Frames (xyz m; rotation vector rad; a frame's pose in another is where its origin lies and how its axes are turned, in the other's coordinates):
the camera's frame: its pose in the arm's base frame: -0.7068 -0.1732 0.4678 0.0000 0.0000 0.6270
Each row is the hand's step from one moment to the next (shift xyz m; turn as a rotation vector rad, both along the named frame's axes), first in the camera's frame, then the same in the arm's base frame.
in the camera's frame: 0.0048 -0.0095 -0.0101 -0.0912 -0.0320 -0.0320
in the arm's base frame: 0.0095 -0.0049 -0.0101 -0.0551 -0.0794 -0.0320
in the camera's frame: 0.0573 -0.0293 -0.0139 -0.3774 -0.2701 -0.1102
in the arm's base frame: 0.0636 0.0099 -0.0139 -0.1471 -0.4402 -0.1102
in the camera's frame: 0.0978 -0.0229 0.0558 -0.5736 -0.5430 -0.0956
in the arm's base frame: 0.0926 0.0388 0.0558 -0.1459 -0.7763 -0.0956
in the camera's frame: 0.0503 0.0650 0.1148 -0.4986 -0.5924 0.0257
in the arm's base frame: 0.0026 0.0821 0.1148 -0.0562 -0.7723 0.0257
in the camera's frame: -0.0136 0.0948 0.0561 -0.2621 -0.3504 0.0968
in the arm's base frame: -0.0666 0.0688 0.0561 -0.0067 -0.4375 0.0968
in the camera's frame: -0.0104 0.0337 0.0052 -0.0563 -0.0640 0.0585
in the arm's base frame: -0.0282 0.0212 0.0052 -0.0080 -0.0849 0.0585
